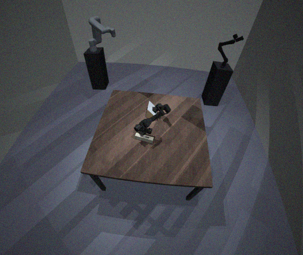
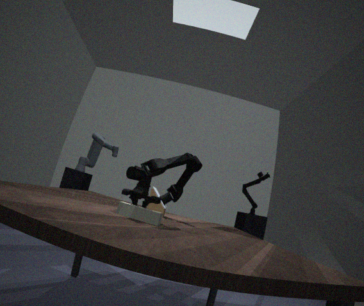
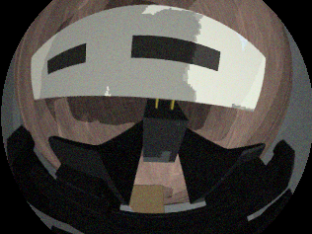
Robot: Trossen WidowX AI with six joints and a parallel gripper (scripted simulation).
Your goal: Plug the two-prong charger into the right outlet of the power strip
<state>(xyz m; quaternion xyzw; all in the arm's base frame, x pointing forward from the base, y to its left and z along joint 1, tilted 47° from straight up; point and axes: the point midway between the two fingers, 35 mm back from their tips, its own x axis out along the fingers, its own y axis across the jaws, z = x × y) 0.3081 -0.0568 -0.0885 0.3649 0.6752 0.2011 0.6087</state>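
My gripper tip is now 20 mm short of the dark two-prong charger and 10 mm below it.
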